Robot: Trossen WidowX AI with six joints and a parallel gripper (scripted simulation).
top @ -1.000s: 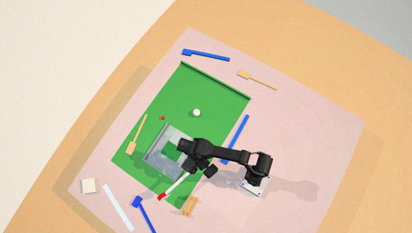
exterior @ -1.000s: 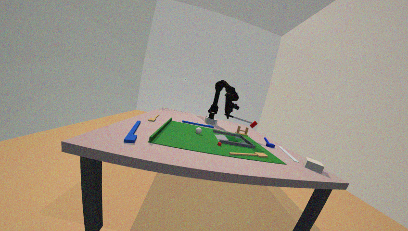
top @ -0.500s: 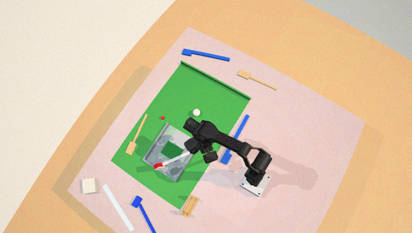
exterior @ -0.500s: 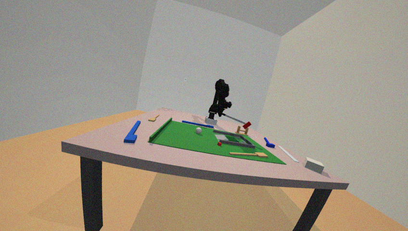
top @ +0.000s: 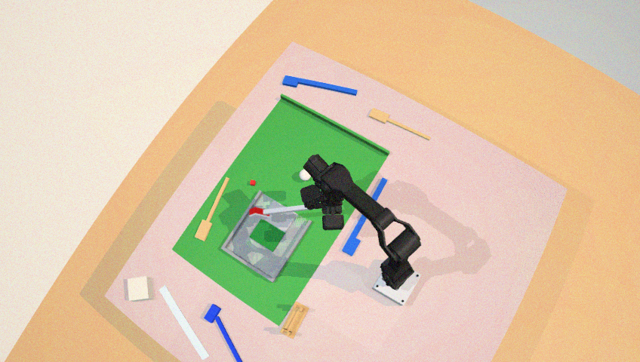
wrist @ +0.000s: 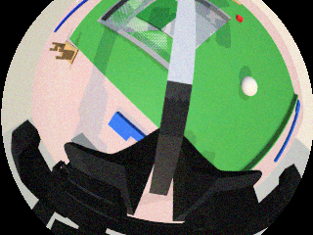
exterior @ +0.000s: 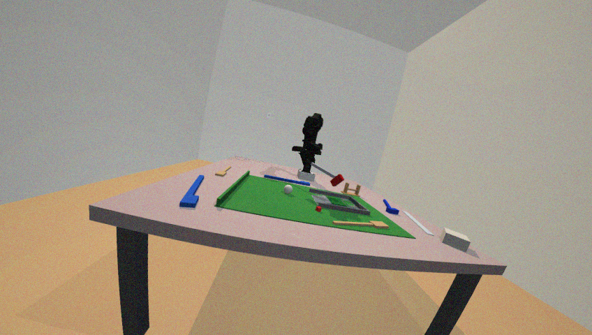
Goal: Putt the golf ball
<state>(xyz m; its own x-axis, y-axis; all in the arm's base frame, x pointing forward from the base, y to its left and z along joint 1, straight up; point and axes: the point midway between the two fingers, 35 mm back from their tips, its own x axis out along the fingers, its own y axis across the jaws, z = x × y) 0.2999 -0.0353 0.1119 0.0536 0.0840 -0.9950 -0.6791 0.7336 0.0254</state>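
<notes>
My gripper tip is 8 cm short of the red putter, 8 cm to the right of it and 1 cm below it. From my gripper tip the other things lie so: green mat (18 cm ahead, 7 cm to the left, 13 cm below); then small red cube (30 cm ahead, 8 cm to the left, 12 cm below); then white golf ball (17 cm ahead, 6 cm to the right, 11 cm below).
</notes>
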